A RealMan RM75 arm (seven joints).
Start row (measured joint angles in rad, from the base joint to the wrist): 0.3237 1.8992 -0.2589 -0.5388 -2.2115 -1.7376 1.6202
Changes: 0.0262 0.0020 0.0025 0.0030 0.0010 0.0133 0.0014; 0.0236 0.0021 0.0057 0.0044 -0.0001 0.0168 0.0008; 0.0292 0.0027 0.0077 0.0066 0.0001 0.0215 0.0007; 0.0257 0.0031 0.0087 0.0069 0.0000 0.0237 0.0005; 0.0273 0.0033 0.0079 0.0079 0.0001 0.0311 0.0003; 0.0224 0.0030 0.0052 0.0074 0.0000 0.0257 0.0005; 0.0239 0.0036 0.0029 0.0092 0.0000 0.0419 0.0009; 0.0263 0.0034 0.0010 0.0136 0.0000 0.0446 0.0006; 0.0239 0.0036 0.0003 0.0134 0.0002 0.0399 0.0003; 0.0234 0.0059 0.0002 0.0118 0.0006 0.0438 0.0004; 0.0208 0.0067 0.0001 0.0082 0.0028 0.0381 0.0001; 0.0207 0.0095 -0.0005 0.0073 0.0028 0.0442 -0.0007; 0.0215 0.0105 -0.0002 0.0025 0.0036 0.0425 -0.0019; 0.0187 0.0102 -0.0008 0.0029 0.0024 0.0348 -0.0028
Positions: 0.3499 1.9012 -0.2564 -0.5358 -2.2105 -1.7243 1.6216; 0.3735 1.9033 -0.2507 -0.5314 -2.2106 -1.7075 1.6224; 0.4027 1.9060 -0.2430 -0.5248 -2.2105 -1.6860 1.6231; 0.4284 1.9091 -0.2343 -0.5179 -2.2105 -1.6623 1.6236; 0.4557 1.9124 -0.2264 -0.5100 -2.2104 -1.6312 1.6239; 0.4781 1.9154 -0.2212 -0.5026 -2.2104 -1.6055 1.6244; 0.5020 1.9190 -0.2183 -0.4934 -2.2104 -1.5636 1.6253; 0.5283 1.9224 -0.2173 -0.4798 -2.2104 -1.5190 1.6259; 0.5522 1.9260 -0.2170 -0.4664 -2.2102 -1.4791 1.6262; 0.5756 1.9319 -0.2168 -0.4546 -2.2096 -1.4353 1.6266; 0.5964 1.9386 -0.2167 -0.4464 -2.2068 -1.3972 1.6267; 0.6171 1.9481 -0.2172 -0.4391 -2.2040 -1.3530 1.6260; 0.6386 1.9586 -0.2174 -0.4366 -2.2004 -1.3105 1.6241; 0.6573 1.9688 -0.2182 -0.4337 -2.1980 -1.2757 1.6213
